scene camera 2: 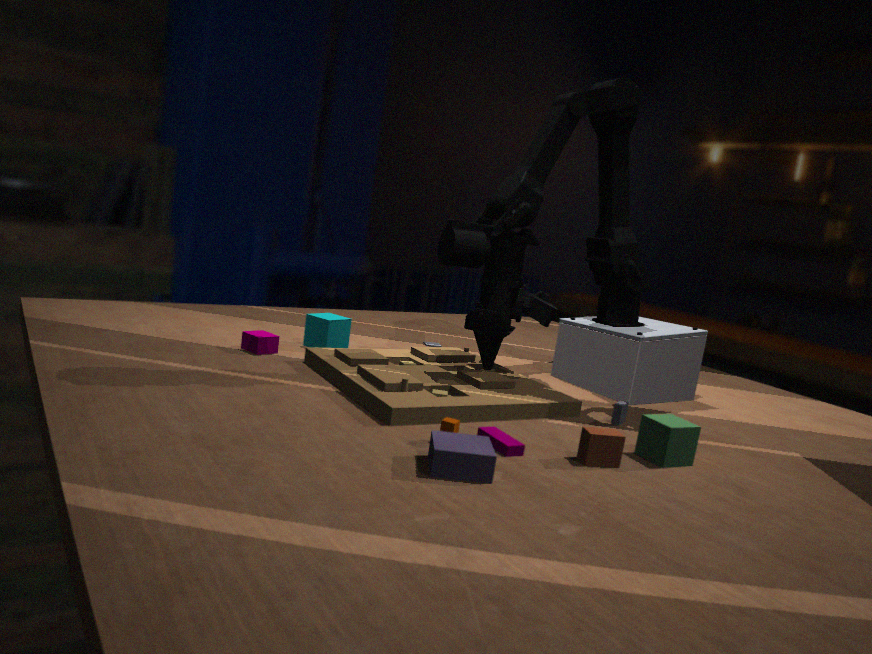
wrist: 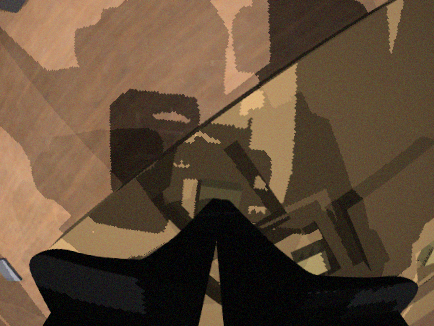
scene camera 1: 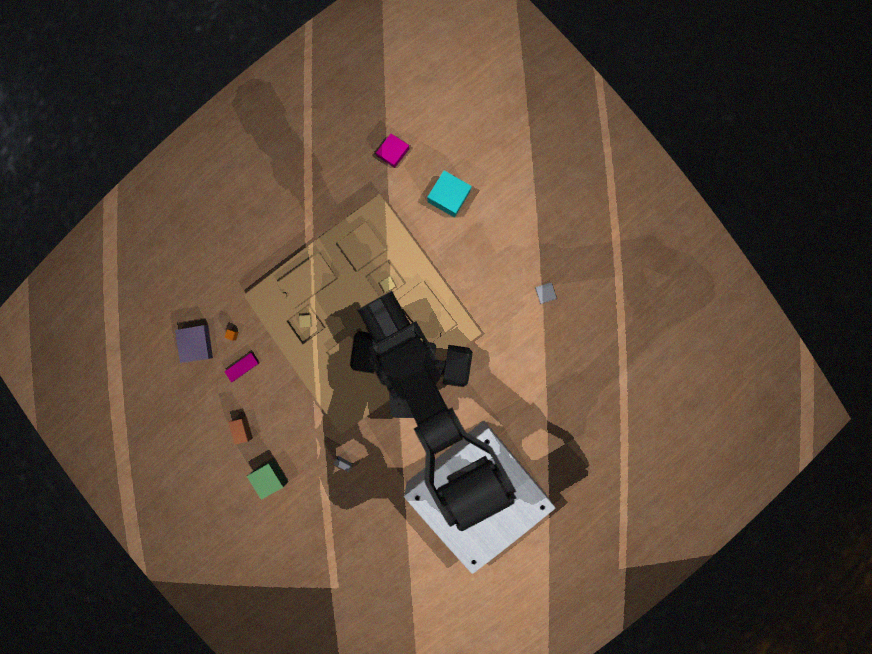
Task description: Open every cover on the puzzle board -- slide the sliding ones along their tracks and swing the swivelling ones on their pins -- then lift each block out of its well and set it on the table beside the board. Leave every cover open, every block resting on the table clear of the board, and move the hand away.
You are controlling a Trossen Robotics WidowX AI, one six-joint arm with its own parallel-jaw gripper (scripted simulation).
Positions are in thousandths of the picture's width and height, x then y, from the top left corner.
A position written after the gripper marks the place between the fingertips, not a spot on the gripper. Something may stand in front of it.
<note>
In view: the gripper (scene camera 2: 559, 565), a teal cube (scene camera 2: 371, 505), a green cube (scene camera 2: 763, 674), a magenta cube (scene camera 2: 299, 524), a magenta bar (scene camera 2: 584, 683), a brown block (scene camera 2: 692, 684) and a tan puzzle board (scene camera 1: 384, 478).
The teal cube is seen too in scene camera 1 (scene camera 1: 514, 297). The green cube also shows in scene camera 1 (scene camera 1: 307, 733). The gripper is seen too in the wrist view (wrist: 506, 637) and in scene camera 1 (scene camera 1: 473, 545). The wrist view does not show the teal cube: it is out of frame. The wrist view does not show the green cube: it is out of frame.
</note>
